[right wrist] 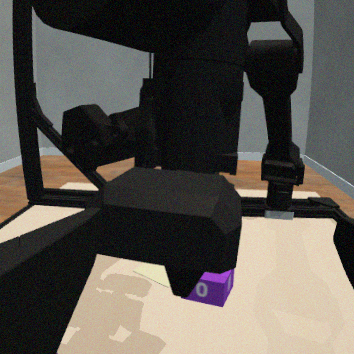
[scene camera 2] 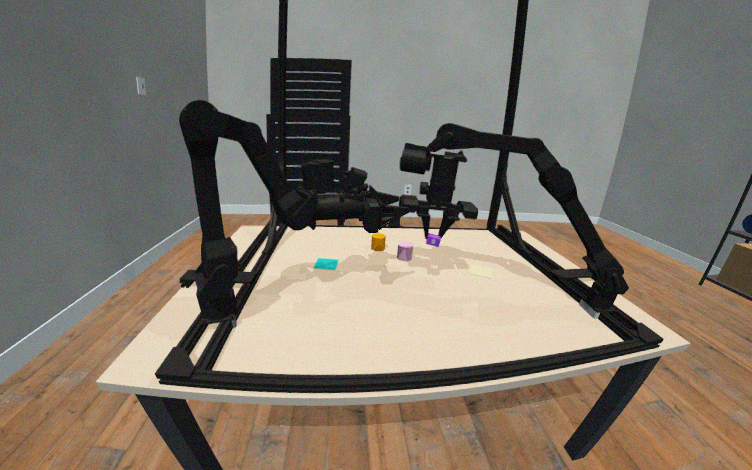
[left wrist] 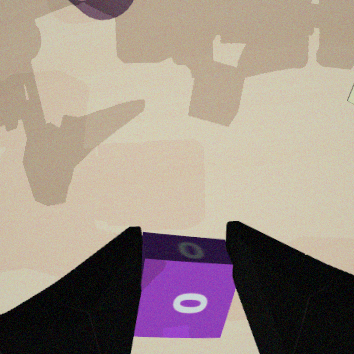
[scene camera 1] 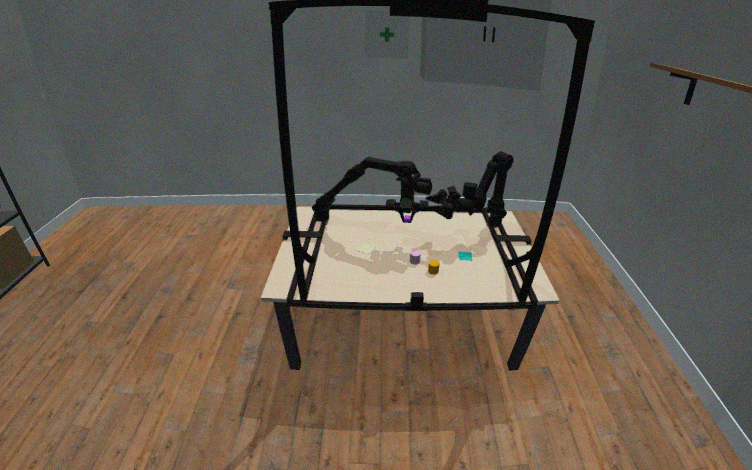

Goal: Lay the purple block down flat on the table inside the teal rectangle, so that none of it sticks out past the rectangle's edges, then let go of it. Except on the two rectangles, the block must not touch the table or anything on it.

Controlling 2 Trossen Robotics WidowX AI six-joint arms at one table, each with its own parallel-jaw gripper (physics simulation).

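Frame: origin at the left arm's base, x up, y back, z right, level; metres.
Where they show: left gripper, fingertip midpoint: [right wrist: 184, 281] [scene camera 2: 432, 239] [left wrist: 183, 235] [scene camera 1: 407, 222]; right gripper, fingertip midpoint: [right wrist: 222, 225] [scene camera 2: 403, 204] [scene camera 1: 427, 202]; left arm's base, link origin: [right wrist: 277, 205] [scene camera 2: 598, 304] [scene camera 1: 321, 218]; right arm's base, link origin: [scene camera 2: 219, 312] [scene camera 1: 494, 223].
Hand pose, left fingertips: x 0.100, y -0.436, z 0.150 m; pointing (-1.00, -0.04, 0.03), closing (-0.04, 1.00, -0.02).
Note:
Each offset is from my left fingertips to the centre of the thing. "spot": to the spot under its first point.
The purple block {dz -0.018, dx +0.005, dy -0.002 m} [scene camera 1: 407, 218] [scene camera 2: 433, 240] [left wrist: 188, 300] [right wrist: 215, 292], with a pale 0 on it, is held above the table between the fingertips of my left gripper [scene camera 1: 407, 217] [scene camera 2: 434, 238] [left wrist: 183, 235], which points down. My right gripper [scene camera 2: 400, 206] is open and empty, roughly level, pointing toward the left gripper. In the right wrist view the left gripper's body stands in front, and its finger hides part of the block. The teal rectangle {spot: dz +0.068, dx -0.118, dy -0.278 m} [scene camera 1: 465, 256] [scene camera 2: 326, 264] lies bare on the table; it does not show in the wrist views.
A pink cylinder {dz +0.129, dx -0.096, dy -0.047 m} [scene camera 1: 414, 257] [scene camera 2: 404, 252] [left wrist: 102, 7] and an orange cylinder {dz +0.191, dx -0.097, dy -0.128 m} [scene camera 1: 433, 267] [scene camera 2: 378, 242] stand on the table between the two rectangles. The pale yellow rectangle {spot: dz +0.061, dx -0.118, dy +0.185 m} [scene camera 1: 364, 248] [scene camera 2: 480, 271] [right wrist: 155, 274] lies bare. A black frame [scene camera 1: 285, 138] surrounds the workspace.

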